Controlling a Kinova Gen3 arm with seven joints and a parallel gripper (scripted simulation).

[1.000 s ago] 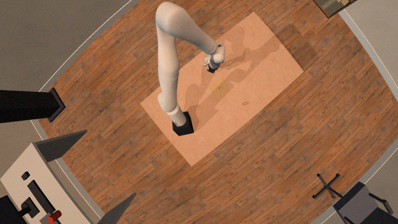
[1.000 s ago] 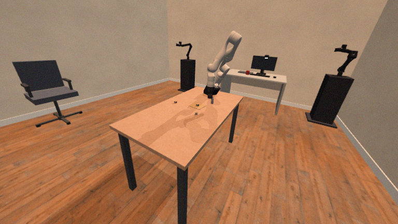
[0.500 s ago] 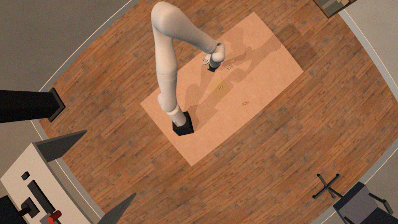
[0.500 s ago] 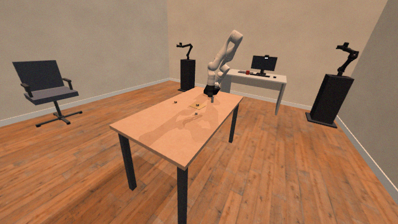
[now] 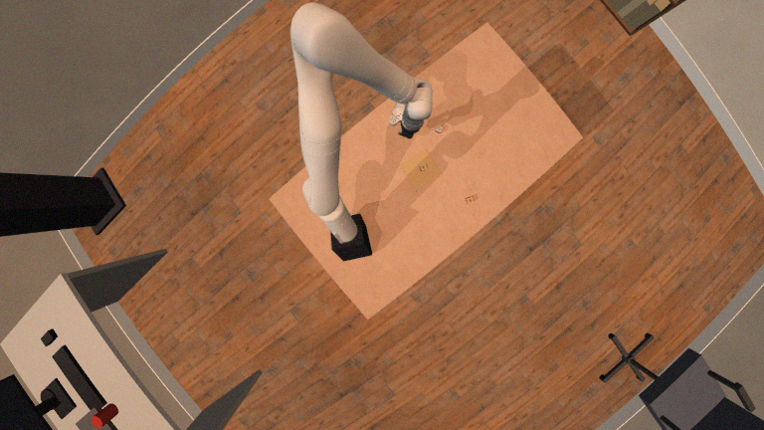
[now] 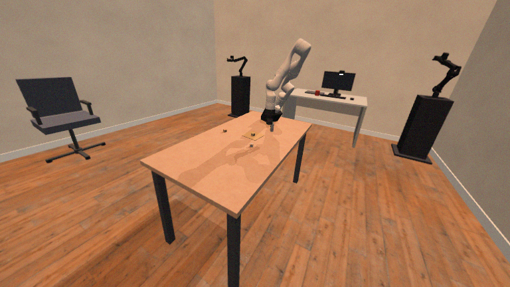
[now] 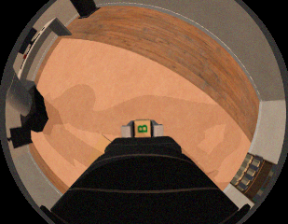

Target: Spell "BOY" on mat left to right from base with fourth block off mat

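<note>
The mat is 180 mm to the right of my hand, 120 mm below it and 30 mm behind it.
</note>
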